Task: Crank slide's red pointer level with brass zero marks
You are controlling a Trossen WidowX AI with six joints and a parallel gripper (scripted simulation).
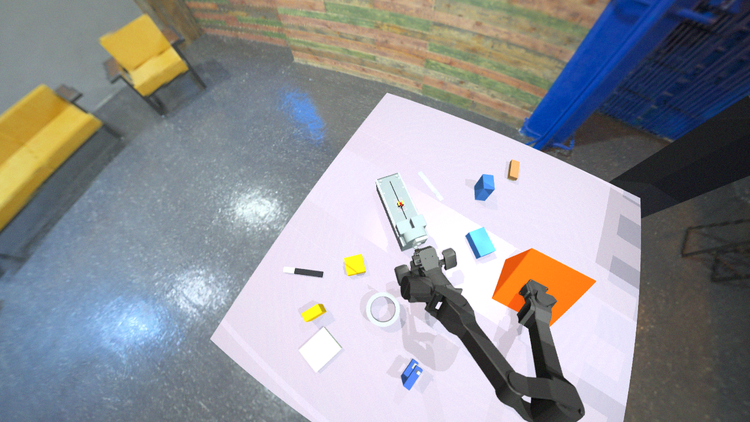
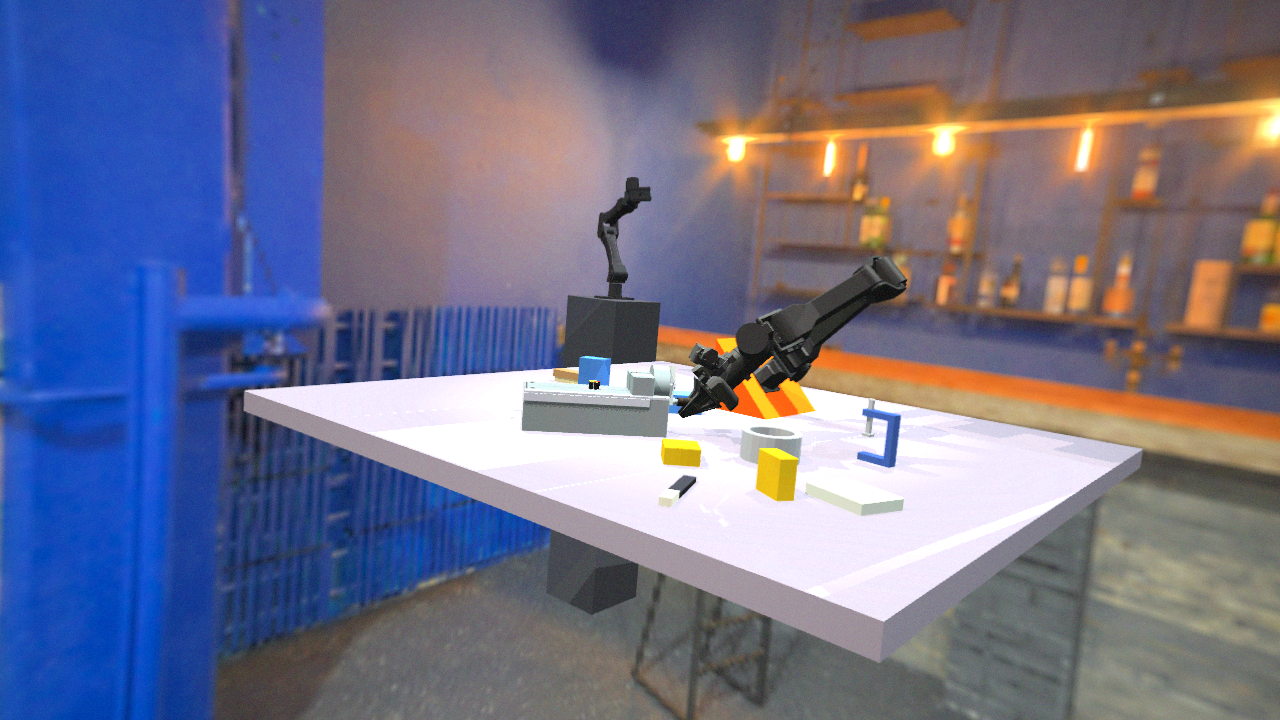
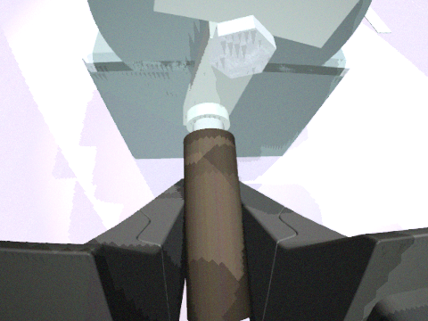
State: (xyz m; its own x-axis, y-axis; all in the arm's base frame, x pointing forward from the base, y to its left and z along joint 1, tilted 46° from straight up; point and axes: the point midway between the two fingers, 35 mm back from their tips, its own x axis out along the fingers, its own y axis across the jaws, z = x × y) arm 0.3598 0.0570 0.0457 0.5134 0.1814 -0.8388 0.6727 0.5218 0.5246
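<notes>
My gripper tip is now 3 cm below the brown crank handle, 1 cm to the right of it and 1 cm past it. Also, from my gripper tip: metal strip: 28 cm to the right, 7 cm ahead, 3 cm below; then blue clamp: 32 cm to the left, 14 cm behind, 2 cm above; then red pointer: 12 cm ahead, 11 cm to the right, 5 cm above.
</notes>
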